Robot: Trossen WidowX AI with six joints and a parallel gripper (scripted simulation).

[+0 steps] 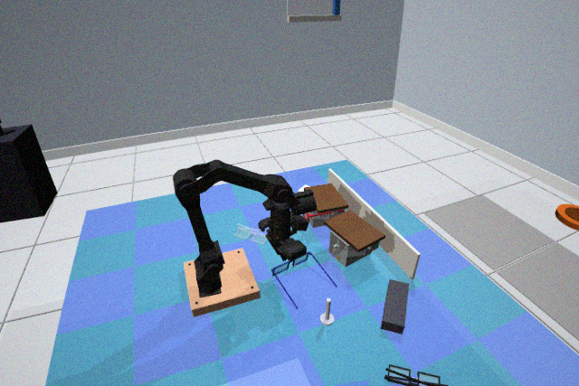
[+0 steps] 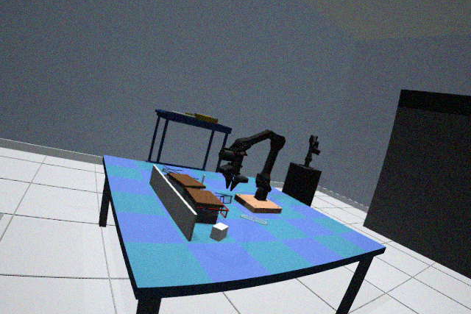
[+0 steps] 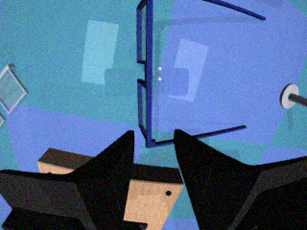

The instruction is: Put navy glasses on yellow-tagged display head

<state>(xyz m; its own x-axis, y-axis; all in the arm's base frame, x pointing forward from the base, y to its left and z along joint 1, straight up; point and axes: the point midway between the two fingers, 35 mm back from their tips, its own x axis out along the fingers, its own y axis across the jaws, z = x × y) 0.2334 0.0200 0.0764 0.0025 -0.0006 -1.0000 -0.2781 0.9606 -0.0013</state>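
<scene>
The white peg lies 7 cm ahead of my gripper tip, 21 cm to the right of it and 5 cm below it. Round my gripper tip: long white board: 37 cm ahead, 14 cm to the left, 2 cm below; clear glasses: 6 cm behind, 22 cm to the left, 6 cm below; dark box: 27 cm ahead, 24 cm to the right, 6 cm below.
</scene>
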